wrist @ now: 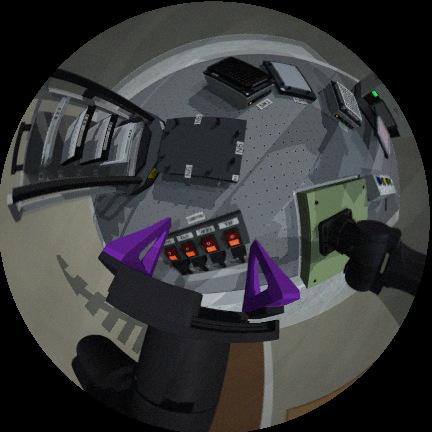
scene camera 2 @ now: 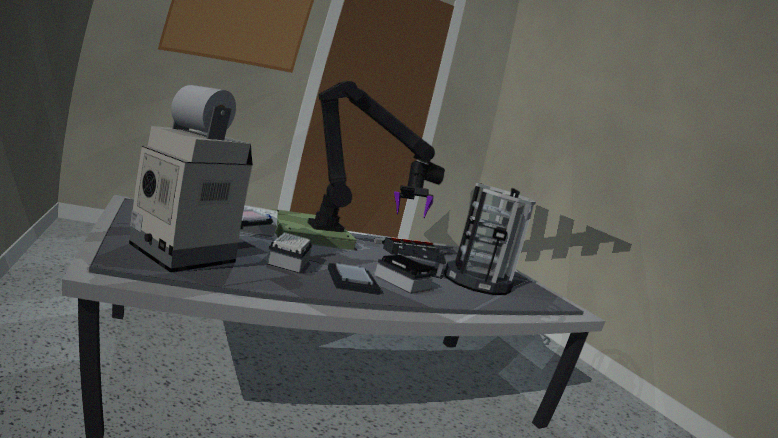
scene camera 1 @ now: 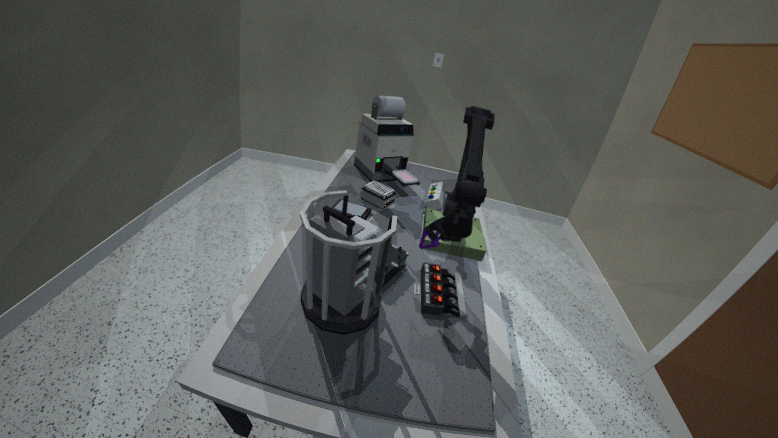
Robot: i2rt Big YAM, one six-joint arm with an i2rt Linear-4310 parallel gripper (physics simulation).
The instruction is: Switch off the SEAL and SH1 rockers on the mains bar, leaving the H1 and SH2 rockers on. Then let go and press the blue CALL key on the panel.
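Where they show: gripper, fingertip midpoint: [wrist: 211,232] [scene camera 2: 410,216] [scene camera 1: 427,243]; arm's base, link origin: [wrist: 335,230] [scene camera 2: 325,227].
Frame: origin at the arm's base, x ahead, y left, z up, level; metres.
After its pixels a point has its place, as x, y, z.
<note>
The black mains bar [scene camera 1: 423,291] {0.125, 0.368, -0.005} [scene camera 2: 416,250] [wrist: 243,221] {0.104, 0.224, 0.000} lies near the table edge with four rockers. All four glow orange in the wrist view; their small labels are hard to read. My gripper [scene camera 1: 429,245] {0.135, 0.257, 0.112} [scene camera 2: 411,214] {0.135, 0.257, 0.112} [wrist: 211,232] {0.135, 0.257, 0.112} is open and empty, its purple fingers pointing down, well above the bar. In the wrist view the fingertips lie on either side of the rocker row, and the left finger partly covers the bar's left end. The white key panel [scene camera 1: 435,203] {0.052, -0.213, 0.015} [wrist: 391,191] stands beyond the green base, with its blue CALL key [scene camera 1: 430,195] {0.079, -0.254, 0.032} [wrist: 379,181] {0.074, -0.244, 0.031} uncovered.
The tall rack [scene camera 1: 340,322] {0.368, 0.554, 0.005} [scene camera 2: 479,283] {0.480, 0.360, -0.010} and a dark plate stand [wrist: 205,150] {0.252, 0.241, 0.020} are beside the bar. The green arm base [scene camera 1: 474,248] {-0.100, 0.088, 0.003} [scene camera 2: 296,232] {0.097, -0.145, -0.008} [wrist: 320,270] {-0.103, 0.052, 0.004} lies between bar and panel. Shaker blocks [wrist: 235,82] {0.388, 0.121, 0.023} [wrist: 345,102], a tray [wrist: 290,80] {0.412, -0.057, -0.014} and the white machine [scene camera 1: 400,147] {0.262, -0.500, 0.164} [scene camera 2: 209,191] {0.463, -0.541, 0.163} stand farther off.
</note>
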